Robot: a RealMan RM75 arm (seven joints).
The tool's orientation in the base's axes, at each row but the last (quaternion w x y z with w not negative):
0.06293, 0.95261, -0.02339, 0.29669
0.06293, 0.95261, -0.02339, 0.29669
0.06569, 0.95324, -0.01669, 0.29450
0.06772, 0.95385, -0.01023, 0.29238
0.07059, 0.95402, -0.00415, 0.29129
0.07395, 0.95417, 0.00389, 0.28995
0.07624, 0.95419, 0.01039, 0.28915
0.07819, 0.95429, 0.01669, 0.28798
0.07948, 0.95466, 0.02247, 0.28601
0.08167, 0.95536, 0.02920, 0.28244
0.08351, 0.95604, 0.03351, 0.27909
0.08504, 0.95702, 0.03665, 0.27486
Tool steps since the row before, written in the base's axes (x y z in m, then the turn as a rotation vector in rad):
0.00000, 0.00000, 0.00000, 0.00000, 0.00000, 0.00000
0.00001, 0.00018, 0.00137, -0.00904, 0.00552, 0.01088
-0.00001, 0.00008, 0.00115, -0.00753, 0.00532, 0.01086
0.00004, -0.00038, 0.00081, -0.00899, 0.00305, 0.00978
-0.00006, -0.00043, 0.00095, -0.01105, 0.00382, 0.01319
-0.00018, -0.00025, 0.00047, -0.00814, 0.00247, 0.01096
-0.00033, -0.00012, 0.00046, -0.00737, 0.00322, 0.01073
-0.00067, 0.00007, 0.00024, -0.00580, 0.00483, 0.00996
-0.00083, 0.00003, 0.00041, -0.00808, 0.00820, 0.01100
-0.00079, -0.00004, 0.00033, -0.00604, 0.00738, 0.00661
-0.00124, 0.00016, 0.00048, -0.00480, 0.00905, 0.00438
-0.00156, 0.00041, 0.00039, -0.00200, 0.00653, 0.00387
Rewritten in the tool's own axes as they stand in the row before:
0.00000, 0.00000, 0.00000, 0.00000, 0.00000, 0.00000
0.00079, -0.00003, -0.00114, -0.00130, -0.00358, -0.01470
0.00064, 0.00005, -0.00096, -0.00006, -0.00349, -0.01381
0.00048, 0.00047, -0.00059, -0.00192, -0.00128, -0.01343
0.00046, 0.00055, -0.00075, -0.00171, -0.00150, -0.01748
0.00010, 0.00032, -0.00045, -0.00059, -0.00058, -0.01385
-0.00003, 0.00020, -0.00054, -0.00003, -0.00138, -0.01334
-0.00042, -0.00002, -0.00058, 0.00099, -0.00311, -0.01206
-0.00047, 0.00004, -0.00080, -0.00006, -0.00626, -0.01464
-0.00049, 0.00009, -0.00070, -0.00078, -0.00619, -0.00979
-0.00077, -0.00009, -0.00109, -0.00073, -0.00821, -0.00750
-0.00107, -0.00037, -0.00121, 0.00108, -0.00576, -0.00523

